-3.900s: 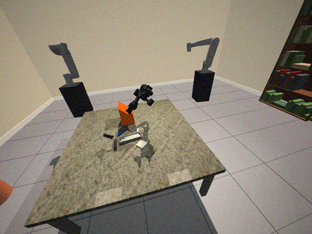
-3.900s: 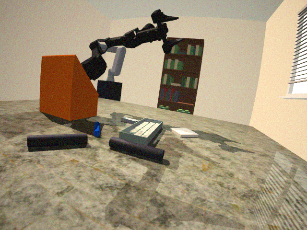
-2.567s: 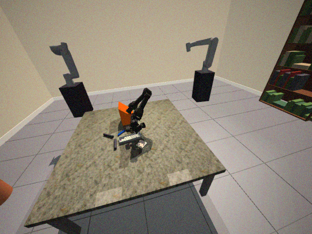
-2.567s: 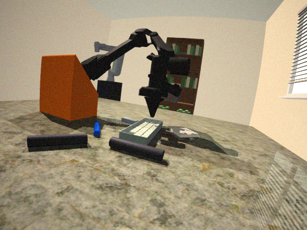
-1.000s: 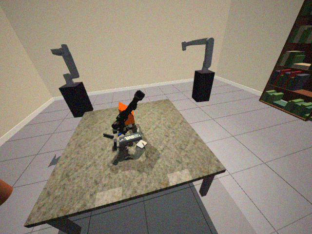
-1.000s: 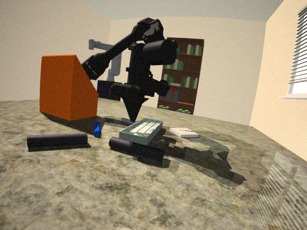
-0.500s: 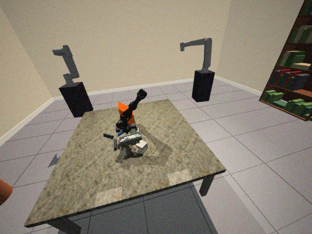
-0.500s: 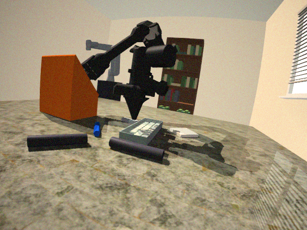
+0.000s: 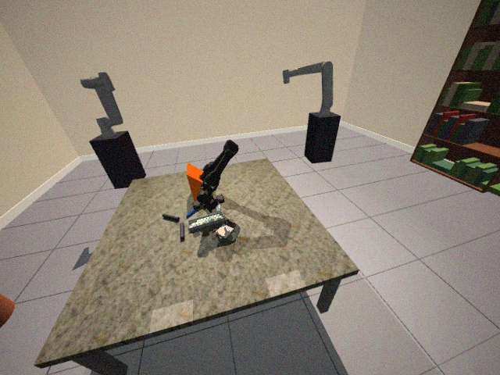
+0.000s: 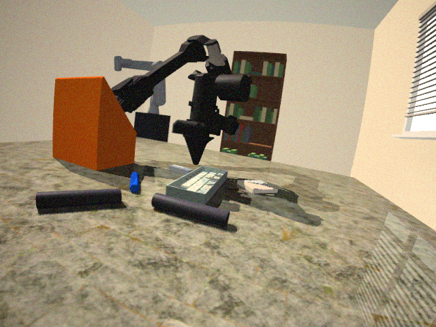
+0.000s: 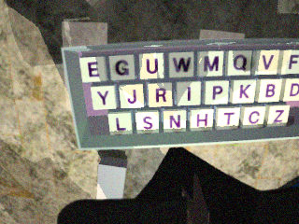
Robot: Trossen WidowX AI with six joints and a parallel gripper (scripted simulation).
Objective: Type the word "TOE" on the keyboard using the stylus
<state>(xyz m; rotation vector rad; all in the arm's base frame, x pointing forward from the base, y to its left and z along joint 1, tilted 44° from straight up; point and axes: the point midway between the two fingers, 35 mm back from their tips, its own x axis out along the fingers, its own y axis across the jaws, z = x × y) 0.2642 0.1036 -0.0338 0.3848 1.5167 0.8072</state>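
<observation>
Right now the stylus is 9 cm behind my gripper tip, 11 cm to the right of it and 3 cm below it. From my gripper tip the other things lie so: grey slab 7 cm behind, 4 cm to the left, 3 cm below; white pad 14 cm ahead, 8 cm to the left, 4 cm below.
</observation>
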